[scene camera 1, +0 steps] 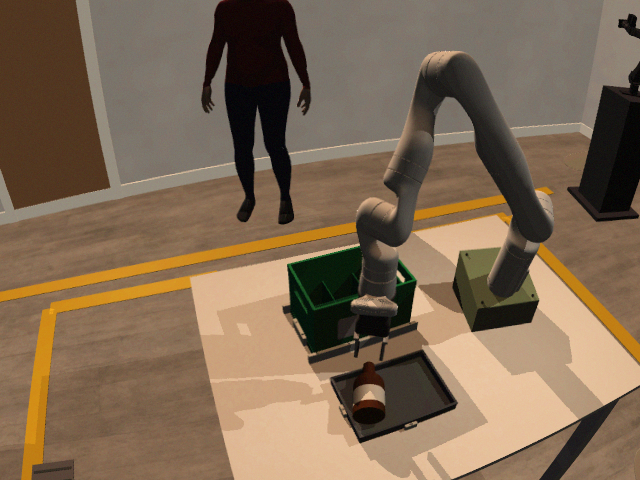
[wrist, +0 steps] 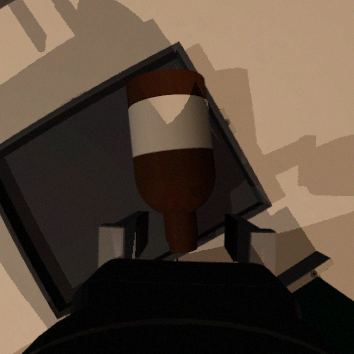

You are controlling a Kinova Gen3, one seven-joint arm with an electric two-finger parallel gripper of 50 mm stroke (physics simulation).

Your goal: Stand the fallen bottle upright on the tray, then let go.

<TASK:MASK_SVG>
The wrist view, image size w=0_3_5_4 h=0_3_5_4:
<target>my gripper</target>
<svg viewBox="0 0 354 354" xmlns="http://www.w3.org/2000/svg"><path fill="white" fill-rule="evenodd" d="M21 353L342 354L319 331L301 320L299 303L294 295L274 275L276 232L271 228L259 228L238 214L225 213L224 247L231 259L237 262L135 259L139 257L148 241L148 211L137 210L115 223L102 223L98 226L98 269L73 294L70 314L42 332Z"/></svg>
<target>brown bottle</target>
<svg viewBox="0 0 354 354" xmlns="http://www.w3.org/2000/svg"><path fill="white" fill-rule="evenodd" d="M165 68L139 74L126 83L128 121L134 177L138 193L148 206L157 212L163 213L165 238L169 245L169 251L183 253L197 249L196 239L198 238L195 210L205 203L213 190L215 167L204 77L200 73L189 69Z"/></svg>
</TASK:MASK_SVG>
